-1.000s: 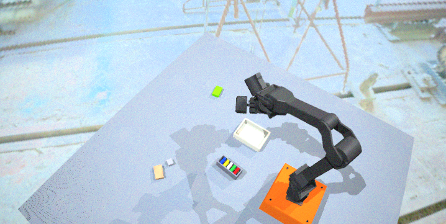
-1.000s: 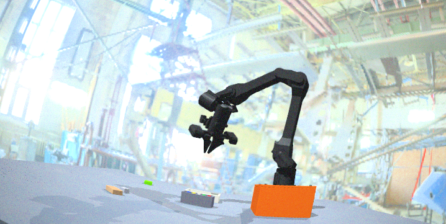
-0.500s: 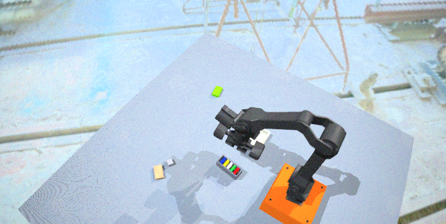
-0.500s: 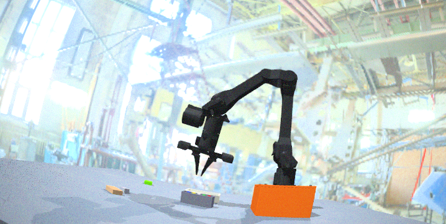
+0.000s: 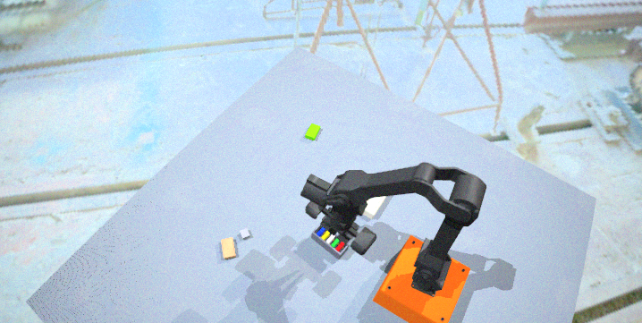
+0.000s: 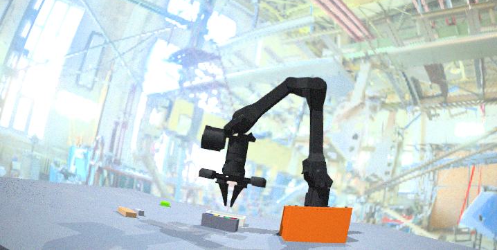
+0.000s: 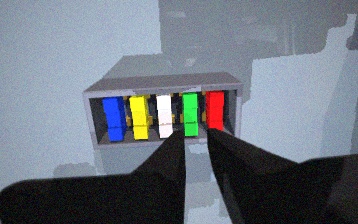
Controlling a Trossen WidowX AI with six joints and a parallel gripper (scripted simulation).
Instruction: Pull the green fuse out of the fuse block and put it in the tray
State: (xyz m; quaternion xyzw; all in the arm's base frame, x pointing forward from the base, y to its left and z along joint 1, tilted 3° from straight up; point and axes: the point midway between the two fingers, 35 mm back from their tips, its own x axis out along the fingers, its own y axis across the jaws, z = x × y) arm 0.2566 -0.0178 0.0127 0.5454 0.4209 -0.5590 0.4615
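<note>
Now: gripper tip 50 mm above the green fuse. Also, from my gripper tip: grey cube 240 mm ahead, 90 mm to the left, 70 mm below; tray 190 mm to the right, 70 mm below, 10 mm behind.
</note>
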